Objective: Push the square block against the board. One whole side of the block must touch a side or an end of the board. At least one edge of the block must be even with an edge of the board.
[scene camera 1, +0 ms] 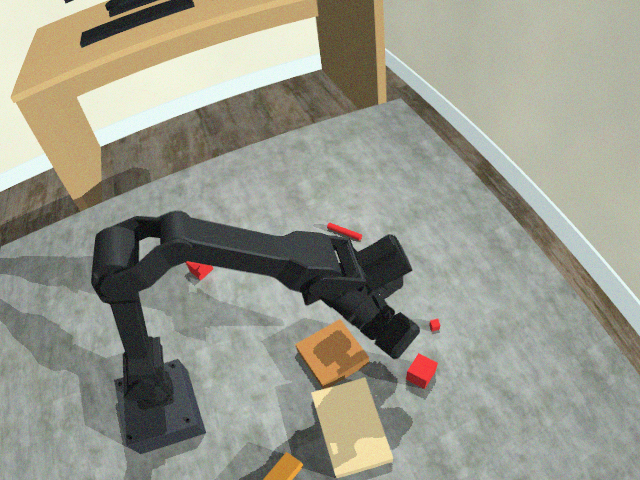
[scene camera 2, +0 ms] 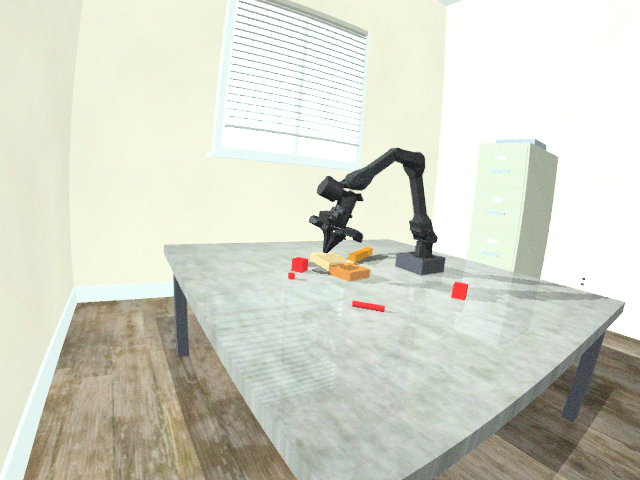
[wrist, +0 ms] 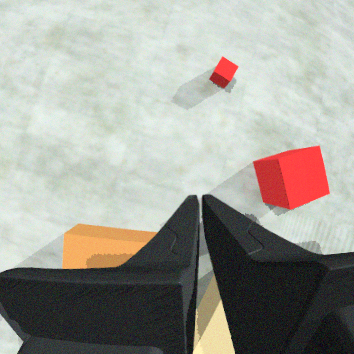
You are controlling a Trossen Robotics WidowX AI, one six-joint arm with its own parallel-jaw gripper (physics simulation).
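Frame: origin at the arm's base, x back, y left, z down, level; millimetres.
Where they show: gripper, fingertip midpoint: (scene camera 1: 382,327) (scene camera 2: 324,253) (wrist: 198,202); arm's base, link origin: (scene camera 1: 155,390) (scene camera 2: 423,256).
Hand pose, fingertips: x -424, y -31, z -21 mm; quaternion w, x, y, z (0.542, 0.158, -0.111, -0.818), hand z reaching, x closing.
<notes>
Things, the pixels of their top centre, and the offset from my fingertips.
- square block, top centre: (wrist: 125,301) (scene camera 1: 331,350) (scene camera 2: 349,267) dy +14, dx +93, dz +48 mm
- board, top centre: (wrist: 277,346) (scene camera 1: 351,425) (scene camera 2: 331,257) dy -133, dx +111, dz +48 mm
- large red cube, top centre: (wrist: 305,176) (scene camera 1: 422,366) (scene camera 2: 300,259) dy -85, dx -42, dz +38 mm
- tiny red cube, top centre: (wrist: 226,68) (scene camera 1: 435,323) (scene camera 2: 291,273) dy -3, dx -110, dz +62 mm
- red rod, top centre: (scene camera 1: 344,229) (scene camera 2: 368,303) dy +288, dx -34, dz +64 mm
- orange bar, top centre: (scene camera 2: 361,250) dy -216, dx +310, dz +47 mm
The square block (scene camera 1: 315,356) (scene camera 2: 356,273) (wrist: 77,250) is orange and lies flat. The board (scene camera 1: 351,428) (scene camera 2: 324,259) (wrist: 217,330) is a cream rectangle lying flat beside it. In scene camera 1 the block's near side faces the board's short end at an angle; a corner of the block is close to that end and a wedge-shaped gap opens toward the right. Whether they touch cannot be told. My gripper (scene camera 2: 325,251) (wrist: 198,202) is shut and empty, held above the table. In the wrist view its tips show between the block and a large red cube. In scene camera 1 the tips are hidden.
The large red cube (scene camera 1: 421,370) (scene camera 2: 299,264) (wrist: 305,177) and a tiny red cube (scene camera 1: 434,324) (scene camera 2: 291,275) (wrist: 225,70) lie beyond the block. A red rod (scene camera 1: 344,231) (scene camera 2: 368,305), another red cube (scene camera 1: 200,270) (scene camera 2: 459,290) and an orange bar (scene camera 1: 284,466) (scene camera 2: 360,254) also lie on the table.
</notes>
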